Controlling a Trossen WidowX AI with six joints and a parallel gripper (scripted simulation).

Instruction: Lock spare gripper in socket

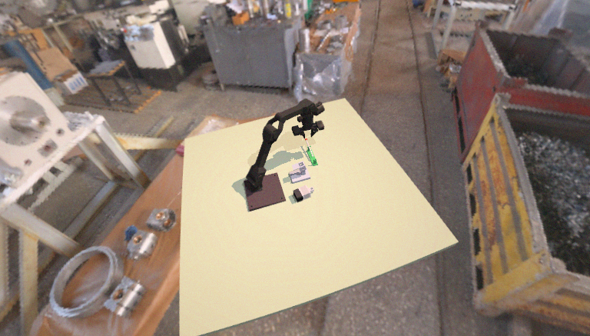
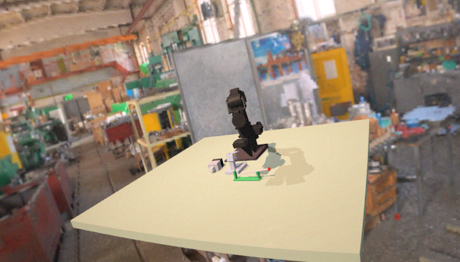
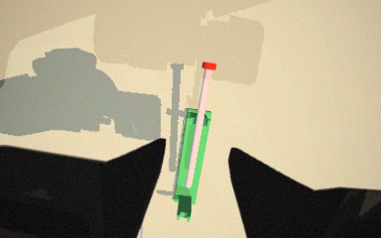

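The green cradle is 10 cm below my gripper tip and 6 cm to the right of it. Also, from my gripper tip: spare gripper (32 cm to the right, 12 cm behind, 10 cm below); then mount (18 cm to the right, 10 cm behind, 7 cm below).
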